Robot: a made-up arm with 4 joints.
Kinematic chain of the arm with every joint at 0, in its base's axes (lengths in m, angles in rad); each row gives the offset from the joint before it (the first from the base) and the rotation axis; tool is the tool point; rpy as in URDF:
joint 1: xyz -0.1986 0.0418 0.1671 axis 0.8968 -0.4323 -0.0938
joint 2: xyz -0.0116 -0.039 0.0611 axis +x
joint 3: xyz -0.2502 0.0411 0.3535 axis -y
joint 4: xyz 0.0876 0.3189 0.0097 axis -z
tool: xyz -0.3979 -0.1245 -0.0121 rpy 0 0 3.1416
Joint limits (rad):
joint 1: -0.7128..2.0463
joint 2: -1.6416..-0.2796
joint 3: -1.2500..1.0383
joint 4: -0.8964..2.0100
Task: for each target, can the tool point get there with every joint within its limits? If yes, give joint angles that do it. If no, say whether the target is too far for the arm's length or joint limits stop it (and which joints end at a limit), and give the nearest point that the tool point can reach.
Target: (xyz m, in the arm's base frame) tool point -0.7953 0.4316 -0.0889
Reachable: yes | joints -0.3764 -0.9271 0.2967 0.7103
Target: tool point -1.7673 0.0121 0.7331
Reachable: no: too far | nearest point -1.0350 -0.0426 0.5040 | short by 0.769 m
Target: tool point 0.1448 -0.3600 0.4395
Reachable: no: joint limits stop it (at a limit: joint 2, joint 3, joint 4) | nearest point -0.5291 -0.0137 0.4820 | short by 0.759 m
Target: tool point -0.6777 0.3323 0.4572
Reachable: yes | joints -0.1376 -0.6635 -0.0774 -0.3953
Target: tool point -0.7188 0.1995 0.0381
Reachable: yes | joints -0.1055 -1.3657 0.6253 0.0047
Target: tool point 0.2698 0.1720 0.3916
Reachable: no: joint limits stop it (at a limit: joint 1, joint 2, joint 4) | nearest point -0.0165 0.6355 0.6150 | short by 0.589 m
